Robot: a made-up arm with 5 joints. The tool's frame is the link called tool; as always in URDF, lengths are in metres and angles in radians. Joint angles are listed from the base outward. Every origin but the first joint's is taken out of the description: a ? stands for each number. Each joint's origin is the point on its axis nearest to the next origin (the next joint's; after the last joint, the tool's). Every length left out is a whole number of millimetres.
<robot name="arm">
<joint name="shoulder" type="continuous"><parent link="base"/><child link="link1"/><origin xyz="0.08 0 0.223"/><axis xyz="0 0 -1"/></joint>
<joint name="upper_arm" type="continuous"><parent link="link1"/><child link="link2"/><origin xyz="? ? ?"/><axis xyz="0 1 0"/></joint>
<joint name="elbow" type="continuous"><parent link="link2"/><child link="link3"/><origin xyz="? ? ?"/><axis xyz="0 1 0"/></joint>
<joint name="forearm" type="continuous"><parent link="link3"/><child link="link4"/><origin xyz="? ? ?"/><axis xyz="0 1 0"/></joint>
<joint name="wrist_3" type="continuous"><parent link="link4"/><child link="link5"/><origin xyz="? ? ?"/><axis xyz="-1 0 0"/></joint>
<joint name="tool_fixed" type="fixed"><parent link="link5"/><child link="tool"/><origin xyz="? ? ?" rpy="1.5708 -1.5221 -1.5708"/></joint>
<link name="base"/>
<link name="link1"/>
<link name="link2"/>
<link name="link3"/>
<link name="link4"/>
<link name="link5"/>
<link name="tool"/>
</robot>
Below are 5 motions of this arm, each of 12 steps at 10 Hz.
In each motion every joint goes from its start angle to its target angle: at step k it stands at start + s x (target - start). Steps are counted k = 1, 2, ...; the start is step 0. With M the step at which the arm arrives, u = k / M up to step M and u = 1 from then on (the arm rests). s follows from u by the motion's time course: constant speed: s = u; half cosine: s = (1 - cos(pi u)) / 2; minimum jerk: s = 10 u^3 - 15 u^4 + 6 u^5.
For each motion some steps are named. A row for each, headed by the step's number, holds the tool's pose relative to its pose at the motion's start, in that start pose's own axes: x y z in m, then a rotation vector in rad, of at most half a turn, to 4 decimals.
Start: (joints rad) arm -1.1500 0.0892 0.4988 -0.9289 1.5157
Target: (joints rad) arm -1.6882 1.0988 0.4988 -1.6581 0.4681
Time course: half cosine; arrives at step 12
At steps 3, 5, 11, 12:
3: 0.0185 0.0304 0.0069 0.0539 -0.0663 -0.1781
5: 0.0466 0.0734 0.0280 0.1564 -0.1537 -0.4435
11: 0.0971 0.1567 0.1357 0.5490 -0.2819 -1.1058
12: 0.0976 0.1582 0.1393 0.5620 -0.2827 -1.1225

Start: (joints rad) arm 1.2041 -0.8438 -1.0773 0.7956 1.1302
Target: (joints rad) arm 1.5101 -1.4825 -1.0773 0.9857 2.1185
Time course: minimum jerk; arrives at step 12
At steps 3, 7, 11, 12:
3: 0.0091 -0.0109 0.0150 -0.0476 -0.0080 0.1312
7: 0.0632 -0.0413 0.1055 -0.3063 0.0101 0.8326
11: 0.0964 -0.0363 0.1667 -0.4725 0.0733 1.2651
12: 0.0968 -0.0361 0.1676 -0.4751 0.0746 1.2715

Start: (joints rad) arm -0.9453 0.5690 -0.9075 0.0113 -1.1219
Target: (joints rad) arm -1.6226 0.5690 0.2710 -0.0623 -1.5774
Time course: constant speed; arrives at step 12
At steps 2, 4, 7, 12:
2: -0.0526 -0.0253 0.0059 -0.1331 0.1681 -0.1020
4: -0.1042 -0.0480 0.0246 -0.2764 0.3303 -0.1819
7: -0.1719 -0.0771 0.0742 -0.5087 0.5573 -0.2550
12: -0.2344 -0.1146 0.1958 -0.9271 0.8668 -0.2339

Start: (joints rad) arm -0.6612 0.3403 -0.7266 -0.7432 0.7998
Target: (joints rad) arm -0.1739 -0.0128 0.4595 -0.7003 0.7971
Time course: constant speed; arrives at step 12
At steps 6, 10, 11, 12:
6: -0.0806 -0.0200 0.0596 0.1870 0.4214 0.1927
10: -0.1136 -0.0463 0.1200 0.2713 0.7308 0.2852
11: -0.1183 -0.0535 0.1369 0.2873 0.8109 0.3029
12: -0.1215 -0.0607 0.1543 0.3012 0.8919 0.3183

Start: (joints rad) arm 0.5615 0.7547 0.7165 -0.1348 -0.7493
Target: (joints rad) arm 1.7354 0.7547 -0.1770 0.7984 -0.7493
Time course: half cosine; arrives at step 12
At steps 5, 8, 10, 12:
5: 0.0894 -0.0389 0.0072 -0.0787 -0.0600 -0.4239
8: 0.1533 -0.1296 0.0439 -0.1538 -0.1178 -0.8593
10: 0.1636 -0.1842 0.0716 -0.1876 -0.1448 -1.0699
12: 0.1634 -0.2047 0.0832 -0.1996 -0.1545 -1.1471

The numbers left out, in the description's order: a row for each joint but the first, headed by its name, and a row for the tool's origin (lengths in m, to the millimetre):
upper_arm: 0.022 0.01 0
elbow: 0.03 0 0.121
forearm: 0.155 0 0.006
wrist_3: 0.079 0 0
tool: 0 0 0

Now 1 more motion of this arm.
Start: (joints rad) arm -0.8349 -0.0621 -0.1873 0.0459 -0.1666
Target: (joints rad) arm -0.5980 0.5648 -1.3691 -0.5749 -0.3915
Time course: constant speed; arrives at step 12
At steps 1, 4, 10, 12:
1: 0.0131 -0.0026 -0.0050 0.0032 -0.0998 -0.0138
4: 0.0497 -0.0112 -0.0119 0.0271 -0.3976 -0.0431
10: 0.1032 -0.0270 0.0084 0.1463 -0.9776 -0.0405
12: 0.1130 -0.0309 0.0238 0.2092 -1.1627 -0.0195

